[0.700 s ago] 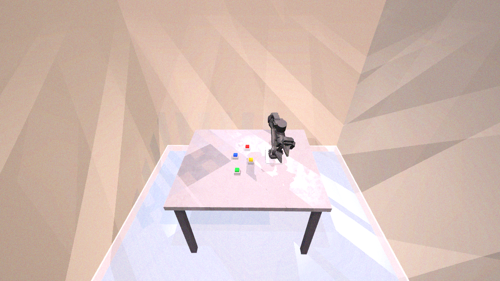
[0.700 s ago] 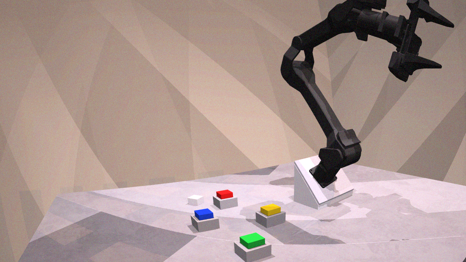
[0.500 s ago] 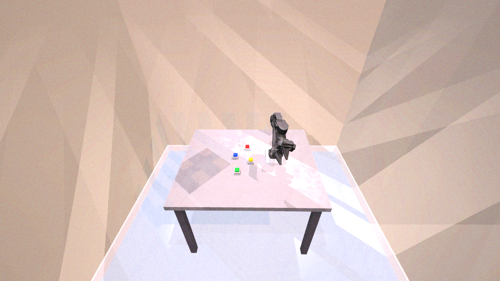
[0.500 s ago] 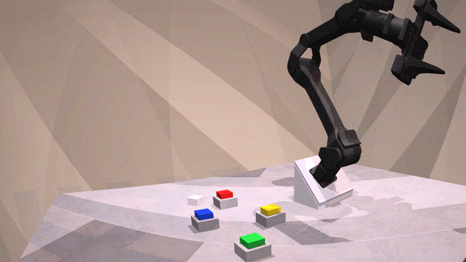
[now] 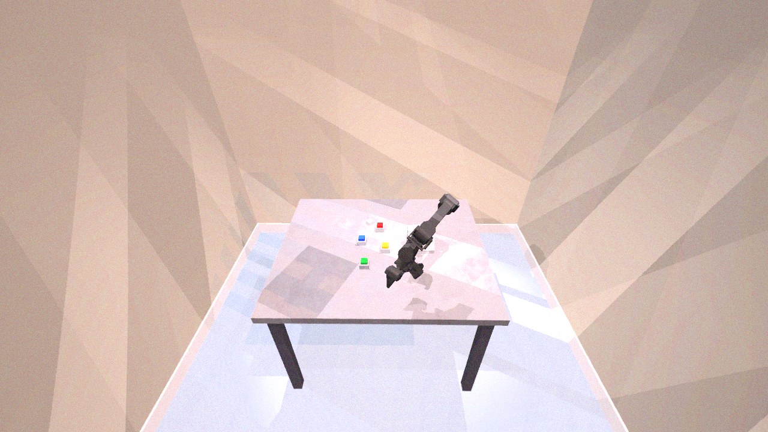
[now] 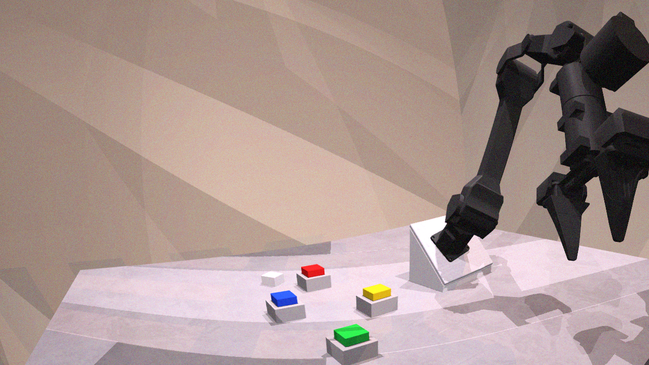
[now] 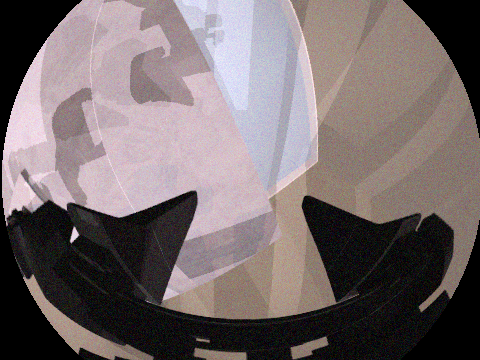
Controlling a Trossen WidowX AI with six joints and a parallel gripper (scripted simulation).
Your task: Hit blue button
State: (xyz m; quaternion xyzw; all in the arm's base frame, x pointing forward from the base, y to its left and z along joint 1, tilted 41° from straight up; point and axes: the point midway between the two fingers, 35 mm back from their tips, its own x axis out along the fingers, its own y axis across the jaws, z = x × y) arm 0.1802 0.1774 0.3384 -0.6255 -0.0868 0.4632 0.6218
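My gripper tip is now 9 cm short of the blue button, 44 cm to the left of it and 12 cm above it. Round my gripper tip: red button 2 cm behind, 54 cm to the right, 12 cm below; yellow button 3 cm behind, 36 cm to the right, 12 cm below; green button 9 cm ahead, 27 cm to the right, 12 cm below.
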